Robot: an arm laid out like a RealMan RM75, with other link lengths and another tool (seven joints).
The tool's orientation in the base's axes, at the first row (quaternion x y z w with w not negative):
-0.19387, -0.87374, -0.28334, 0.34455
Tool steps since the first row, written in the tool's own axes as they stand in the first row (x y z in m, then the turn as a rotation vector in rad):
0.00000, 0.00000, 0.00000, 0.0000, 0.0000, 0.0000
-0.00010, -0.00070, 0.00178, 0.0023, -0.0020, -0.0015
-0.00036, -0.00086, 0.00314, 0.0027, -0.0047, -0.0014
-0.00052, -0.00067, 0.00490, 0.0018, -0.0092, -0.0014
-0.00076, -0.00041, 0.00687, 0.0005, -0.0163, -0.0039
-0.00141, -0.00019, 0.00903, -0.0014, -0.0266, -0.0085
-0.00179, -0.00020, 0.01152, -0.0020, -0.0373, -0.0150
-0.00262, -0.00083, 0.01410, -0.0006, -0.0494, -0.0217
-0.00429, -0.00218, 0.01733, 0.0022, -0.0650, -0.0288
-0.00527, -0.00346, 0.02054, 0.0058, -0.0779, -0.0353
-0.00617, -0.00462, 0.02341, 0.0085, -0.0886, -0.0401
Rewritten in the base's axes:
0.00000, 0.00000, 0.00000, 0.0000, 0.0000, 0.0000
-0.00118, 0.00057, -0.00140, -0.0019, -0.0021, 0.0018
-0.00176, 0.00127, -0.00246, -0.0037, -0.0041, 0.0011
-0.00241, 0.00249, -0.00356, -0.0055, -0.0077, -0.0012
-0.00308, 0.00390, -0.00483, -0.0071, -0.0148, -0.0032
-0.00358, 0.00533, -0.00651, -0.0091, -0.0259, -0.0055
-0.00455, 0.00683, -0.00828, -0.0112, -0.0382, -0.0059
-0.00558, 0.00785, -0.01065, -0.0153, -0.0515, -0.0052
-0.00675, 0.00861, -0.01428, -0.0220, -0.0675, -0.0046
-0.00834, 0.00951, -0.01737, -0.0282, -0.0809, -0.0028
-0.00975, 0.01030, -0.02016, -0.0334, -0.0917, -0.0018

